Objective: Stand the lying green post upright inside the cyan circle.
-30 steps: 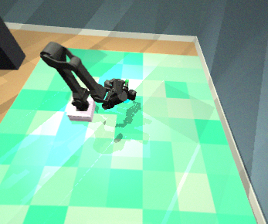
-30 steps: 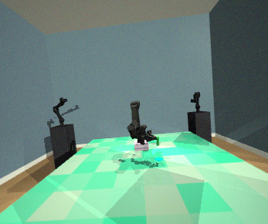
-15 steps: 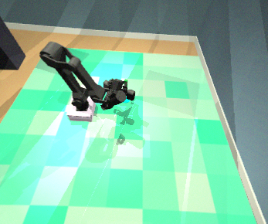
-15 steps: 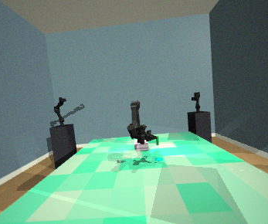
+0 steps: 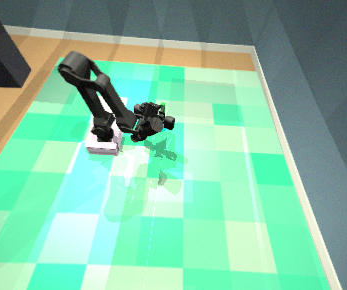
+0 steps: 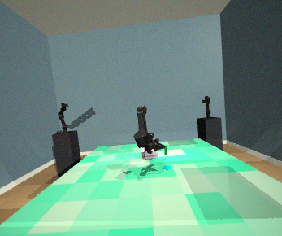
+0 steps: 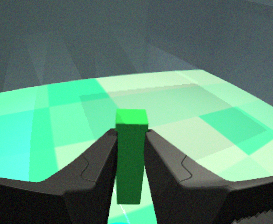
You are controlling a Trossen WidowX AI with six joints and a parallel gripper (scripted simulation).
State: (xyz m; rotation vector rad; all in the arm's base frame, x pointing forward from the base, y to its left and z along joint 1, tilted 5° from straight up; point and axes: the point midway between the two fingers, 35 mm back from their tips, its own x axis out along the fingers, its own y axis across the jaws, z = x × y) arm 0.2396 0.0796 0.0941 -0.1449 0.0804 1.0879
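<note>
My gripper tip is 150 mm above the cyan circle and 10 mm past it. Also, from my gripper tip: green post: 20 mm below.
</note>
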